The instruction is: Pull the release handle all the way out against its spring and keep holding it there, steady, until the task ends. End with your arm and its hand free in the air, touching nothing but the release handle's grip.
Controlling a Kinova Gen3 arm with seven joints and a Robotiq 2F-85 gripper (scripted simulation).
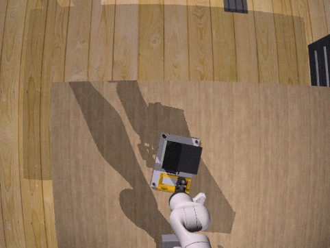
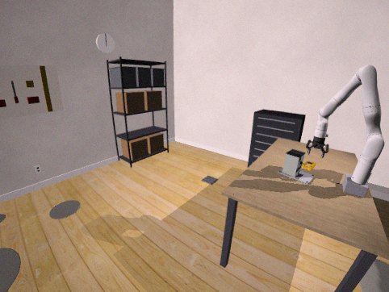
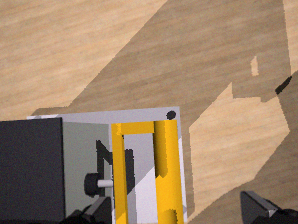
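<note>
Now: hand 10 cm short of the grey base plate, 2 cm to the left of it and 19 cm above it.
</note>
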